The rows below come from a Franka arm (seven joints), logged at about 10 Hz.
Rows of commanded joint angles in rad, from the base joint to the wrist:
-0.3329 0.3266 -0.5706 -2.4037 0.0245 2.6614 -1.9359
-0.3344 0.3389 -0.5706 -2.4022 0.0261 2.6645 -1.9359
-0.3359 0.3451 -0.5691 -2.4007 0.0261 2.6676 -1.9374
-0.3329 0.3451 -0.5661 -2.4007 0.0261 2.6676 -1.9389
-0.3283 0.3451 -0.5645 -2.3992 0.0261 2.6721 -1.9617
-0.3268 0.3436 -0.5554 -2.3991 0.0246 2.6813 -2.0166
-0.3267 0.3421 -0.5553 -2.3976 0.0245 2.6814 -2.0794
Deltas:
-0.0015 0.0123 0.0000 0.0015 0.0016 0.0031 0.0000
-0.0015 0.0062 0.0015 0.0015 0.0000 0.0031 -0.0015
0.0030 0.0000 0.0030 0.0000 0.0000 0.0000 -0.0015
0.0046 0.0000 0.0016 0.0015 0.0000 0.0045 -0.0228
0.0015 -0.0015 0.0091 0.0001 -0.0015 0.0092 -0.0549
0.0001 -0.0015 0.0001 0.0015 -0.0001 0.0001 -0.0628

